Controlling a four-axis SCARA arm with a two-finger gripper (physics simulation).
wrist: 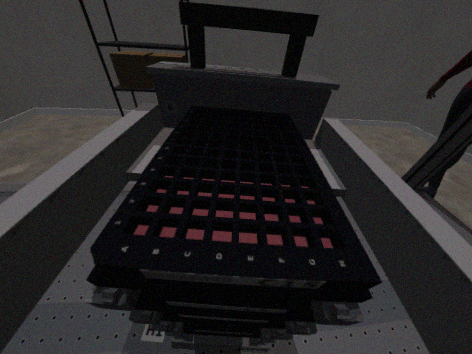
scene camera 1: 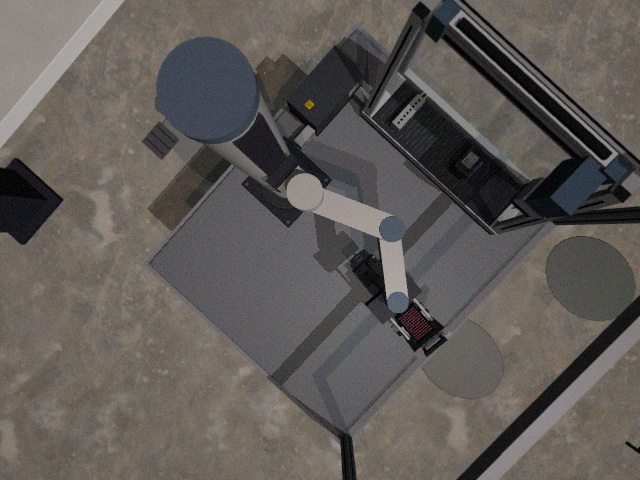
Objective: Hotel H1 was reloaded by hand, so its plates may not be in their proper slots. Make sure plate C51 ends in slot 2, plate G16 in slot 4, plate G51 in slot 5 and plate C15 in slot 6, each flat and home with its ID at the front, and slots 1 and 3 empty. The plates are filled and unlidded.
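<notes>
My gripper is shut on plate C15, a dark plate with pink-filled wells, one finger along each long side. The plate looks level, with row letters A to H nearest the wrist camera. Its front ID strip is too dark and foreshortened to read clearly. Hotel H1 is below and beyond it; its grey end panel with a black handle rises behind the plate. Dark layers with pale strips show beneath the plate's front edge. Slot numbers and the lower plates' IDs cannot be read.
A partly hidden H1 tag lies on the perforated deck below. A black device stands beside the forearm. A framed unit stands at the upper right, and a dark box with a yellow label stands near the arm's column.
</notes>
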